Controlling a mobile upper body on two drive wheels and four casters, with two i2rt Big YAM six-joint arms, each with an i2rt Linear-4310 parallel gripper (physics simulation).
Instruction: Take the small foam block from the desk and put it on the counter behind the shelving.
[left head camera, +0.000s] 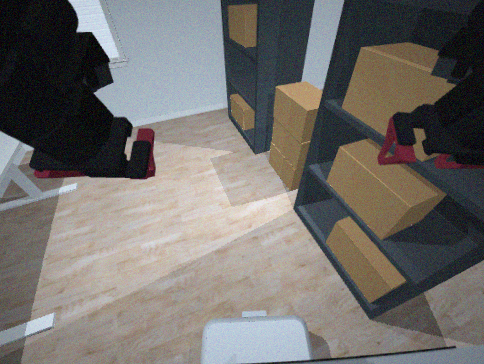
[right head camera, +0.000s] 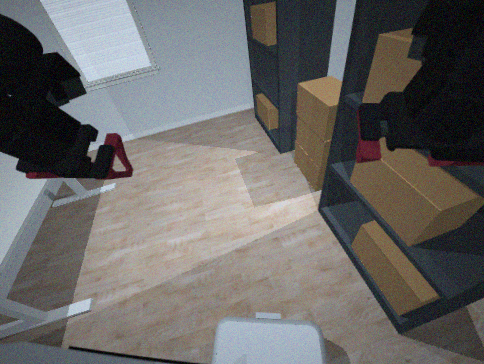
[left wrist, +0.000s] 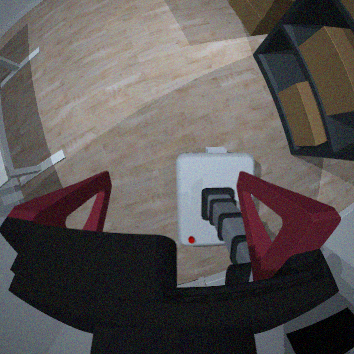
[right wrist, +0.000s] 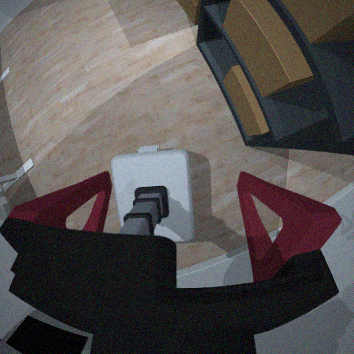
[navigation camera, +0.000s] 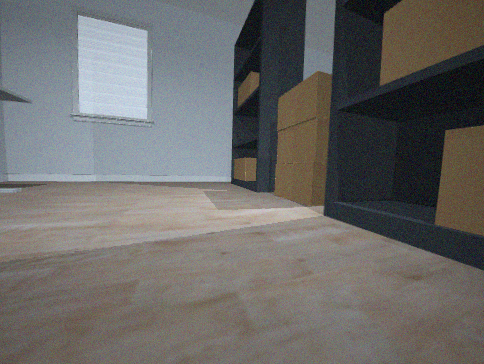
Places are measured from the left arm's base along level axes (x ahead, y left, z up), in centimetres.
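Where they show: left gripper, fingertip midpoint: (left head camera: 123, 172) (right head camera: 107, 173) (left wrist: 173, 177); right gripper, fingertip midpoint: (left head camera: 407, 162) (right head camera: 392, 160) (right wrist: 173, 178).
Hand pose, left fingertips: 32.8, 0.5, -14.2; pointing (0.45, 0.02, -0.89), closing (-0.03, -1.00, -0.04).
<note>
After its pixels a point has its place, as x, y, z.
The small foam block and the counter do not show in these views. A white table, possibly the desk, (left head camera: 7, 150) {119.8, 135.1, -69.0} (right head camera: 15, 200) {74.6, 129.0, -69.0} shows in part at the left edge, with white legs; its top shows no block. The near dark shelving (left head camera: 350, 30) {115.0, -68.0, -10.7} (navigation camera: 380, 227) {92.2, -71.9, -138.3} stands at the right and holds cardboard boxes. A second dark shelf unit (left head camera: 280, 60) {201.2, -55.6, -46.9} (navigation camera: 282, 60) {201.2, -56.0, -16.5} stands farther back. My left gripper (left head camera: 95, 165) (right head camera: 80, 165) (left wrist: 173, 177) {32.8, 0.5, -14.2} is open and empty, at the left in the head views. My right gripper (left head camera: 425, 150) (right head camera: 412, 150) (right wrist: 173, 178) {32.8, -44.9, -14.5} is open and empty, in front of the near shelving.
A stack of cardboard boxes (left head camera: 295, 130) {145.9, -61.4, -80.5} (right head camera: 315, 130) {149.1, -60.3, -84.4} (navigation camera: 300, 140) {150.9, -60.3, -98.8} stands between the two shelf units. A window (right head camera: 100, 40) {256.4, 149.4, -20.0} (navigation camera: 113, 67) {257.2, 147.4, 5.3} is in the back wall. A wooden floor (left head camera: 150, 225) {105.9, 58.2, -141.0} (navigation camera: 225, 280) {65.0, -19.4, -141.0} runs between the white table and the shelving. A white rounded housing (left head camera: 256, 340) {21.8, -22.6, -115.0} (left wrist: 192, 175) {18.2, -6.7, -115.0} sits low in front.
</note>
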